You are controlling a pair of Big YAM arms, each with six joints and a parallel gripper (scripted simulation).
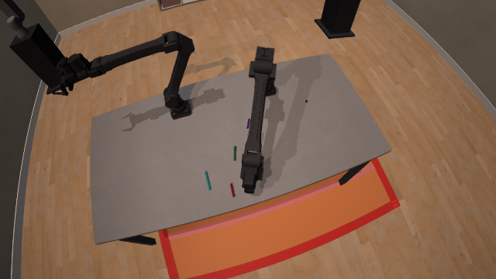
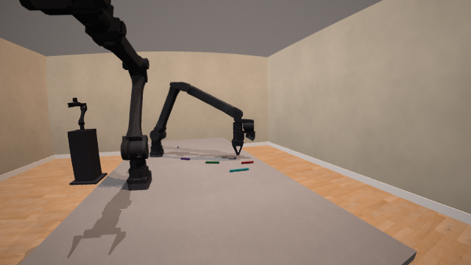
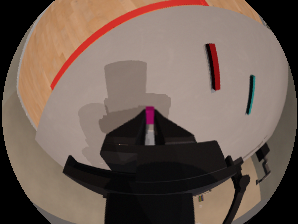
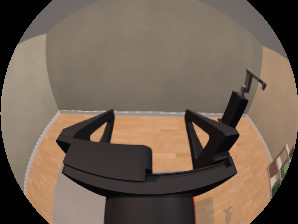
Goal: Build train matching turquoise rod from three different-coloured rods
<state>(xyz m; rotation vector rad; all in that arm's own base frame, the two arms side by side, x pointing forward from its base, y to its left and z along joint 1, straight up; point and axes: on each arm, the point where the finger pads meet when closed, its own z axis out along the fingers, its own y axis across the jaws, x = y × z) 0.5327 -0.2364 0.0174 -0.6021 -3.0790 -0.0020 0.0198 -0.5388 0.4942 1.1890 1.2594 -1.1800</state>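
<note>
Right now my left hand is 110 mm to the left of the red rod, 30 mm above it and 20 mm short of it. Also, from my left hand: turquoise rod (220 mm to the right, 60 mm behind, 30 mm below); magenta rod (right at my left hand); green rod (170 mm behind, 40 mm to the right, 30 mm below).
</note>
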